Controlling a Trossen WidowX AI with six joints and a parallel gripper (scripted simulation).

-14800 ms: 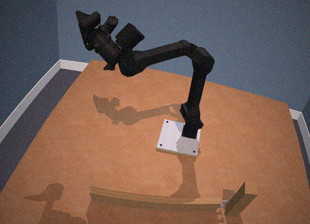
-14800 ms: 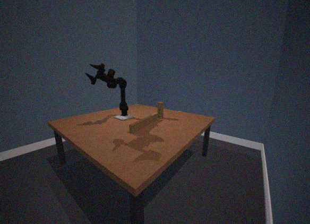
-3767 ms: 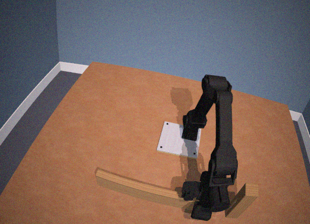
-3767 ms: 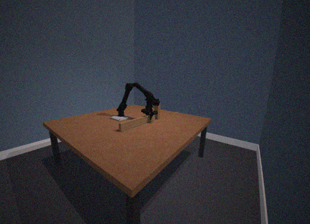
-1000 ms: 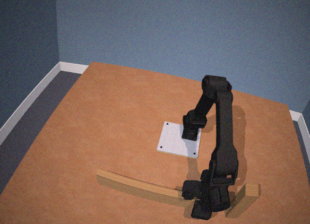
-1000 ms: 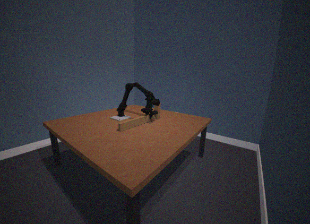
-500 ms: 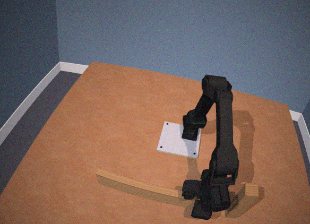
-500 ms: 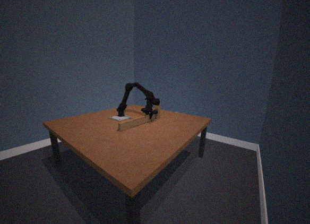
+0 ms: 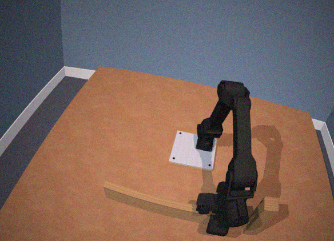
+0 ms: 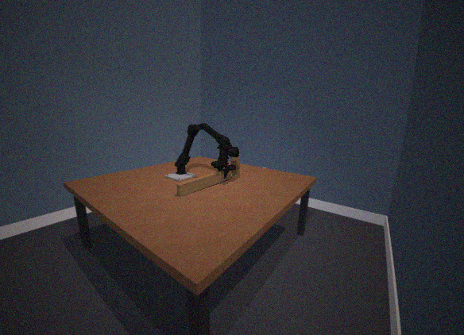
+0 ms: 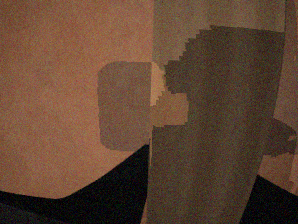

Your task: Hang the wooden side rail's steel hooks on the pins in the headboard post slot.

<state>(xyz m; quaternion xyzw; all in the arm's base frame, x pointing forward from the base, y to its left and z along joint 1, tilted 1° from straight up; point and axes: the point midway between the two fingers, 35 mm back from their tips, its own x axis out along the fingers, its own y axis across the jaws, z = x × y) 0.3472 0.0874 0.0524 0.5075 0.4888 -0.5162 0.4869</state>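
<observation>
Right now the wooden headboard post is 140 mm to the left of my gripper tip and 60 mm above it.
</observation>
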